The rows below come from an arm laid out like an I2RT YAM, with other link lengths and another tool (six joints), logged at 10 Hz.
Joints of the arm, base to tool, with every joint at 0 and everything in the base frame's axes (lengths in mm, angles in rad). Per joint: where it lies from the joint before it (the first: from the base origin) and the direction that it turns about. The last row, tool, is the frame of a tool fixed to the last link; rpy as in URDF.
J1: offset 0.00 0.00 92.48 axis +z
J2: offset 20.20 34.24 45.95 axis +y
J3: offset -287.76 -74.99 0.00 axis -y
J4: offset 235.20 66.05 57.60 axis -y
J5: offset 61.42 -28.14 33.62 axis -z
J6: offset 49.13 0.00 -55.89 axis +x
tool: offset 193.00 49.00 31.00 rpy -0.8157 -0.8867 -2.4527
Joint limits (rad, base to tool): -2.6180..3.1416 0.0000..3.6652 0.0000..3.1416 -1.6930..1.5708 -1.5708..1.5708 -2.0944..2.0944
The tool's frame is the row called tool.
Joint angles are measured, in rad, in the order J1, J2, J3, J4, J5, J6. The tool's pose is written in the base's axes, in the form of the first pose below.
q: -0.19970 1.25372 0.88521 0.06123 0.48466 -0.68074
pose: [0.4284 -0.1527 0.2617], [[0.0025 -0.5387 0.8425], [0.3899 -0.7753 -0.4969], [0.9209 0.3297 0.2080]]
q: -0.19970 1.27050 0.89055 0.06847 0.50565 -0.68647
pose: [0.4297 -0.1582 0.2594], [[0.0181 -0.5498 0.8351], [0.3985 -0.7620 -0.5104], [0.9170 0.3420 0.2053]]
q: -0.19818 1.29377 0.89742 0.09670 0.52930 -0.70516
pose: [0.4339 -0.1642 0.2601], [[0.0265 -0.5613 0.8272], [0.4188 -0.7451 -0.5190], [0.9077 0.3602 0.2154]]
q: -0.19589 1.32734 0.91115 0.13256 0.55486 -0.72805
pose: [0.4410 -0.1709 0.2616], [[0.0345 -0.5731 0.8187], [0.4422 -0.7259 -0.5268], [0.8963 0.3802 0.2284]]
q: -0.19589 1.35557 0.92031 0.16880 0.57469 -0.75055
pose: [0.4469 -0.1770 0.2629], [[0.0404 -0.5833 0.8113], [0.4632 -0.7085 -0.5324], [0.8853 0.3973 0.2416]]
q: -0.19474 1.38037 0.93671 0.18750 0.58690 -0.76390
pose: [0.4528 -0.1806 0.2648], [[0.0439 -0.5888 0.8071], [0.4755 -0.6982 -0.5352], [0.8786 0.4072 0.2493]]
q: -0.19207 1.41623 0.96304 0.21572 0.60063 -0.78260
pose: [0.4626 -0.1847 0.2687], [[0.0432 -0.5954 0.8022], [0.4923 -0.6860 -0.5357], [0.8693 0.4181 0.2635]]
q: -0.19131 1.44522 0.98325 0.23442 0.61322 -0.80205
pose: [0.4693 -0.1888 0.2698], [[0.0512 -0.5988 0.7993], [0.5074 -0.6737 -0.5372], [0.8602 0.4331 0.2694]]
